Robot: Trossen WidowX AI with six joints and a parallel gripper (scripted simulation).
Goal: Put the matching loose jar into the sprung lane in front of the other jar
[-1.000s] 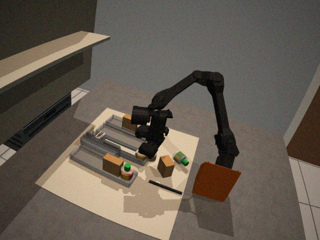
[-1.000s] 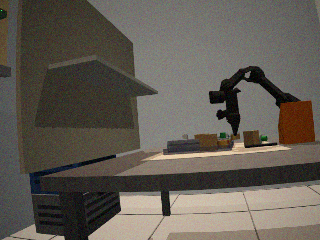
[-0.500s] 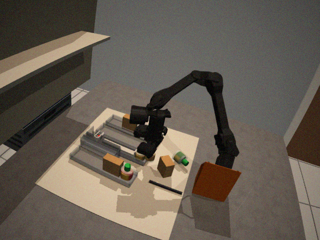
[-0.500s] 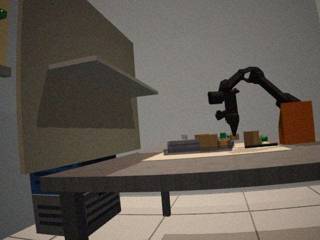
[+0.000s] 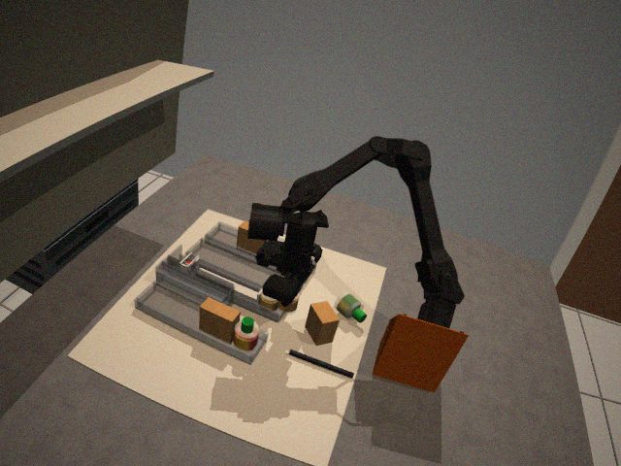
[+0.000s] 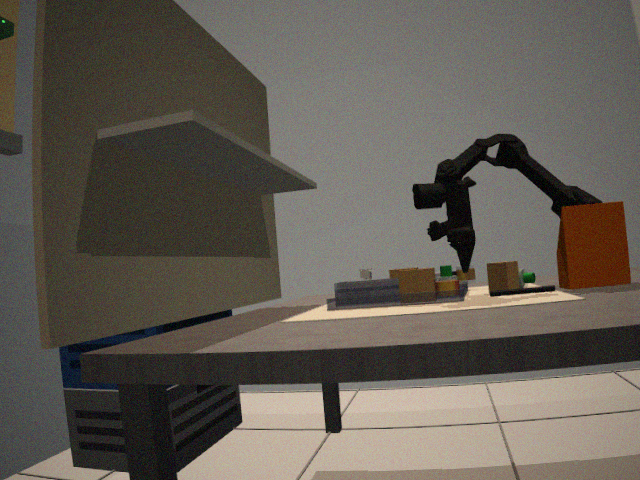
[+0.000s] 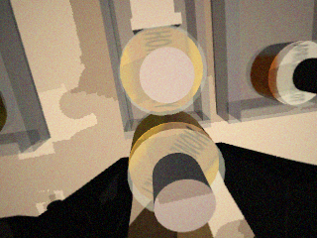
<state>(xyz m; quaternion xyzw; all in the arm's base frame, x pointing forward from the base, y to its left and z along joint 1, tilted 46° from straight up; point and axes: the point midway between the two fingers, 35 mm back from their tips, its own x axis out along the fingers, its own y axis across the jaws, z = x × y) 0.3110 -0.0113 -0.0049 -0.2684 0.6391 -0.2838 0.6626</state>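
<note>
The sprung lane lies 18 cm ahead of my gripper tip, 3 cm below it and 1 cm to the left of it. The rest, counted from my gripper tip: black bar (12 cm behind, 10 cm to the left, 5 cm below).
</note>
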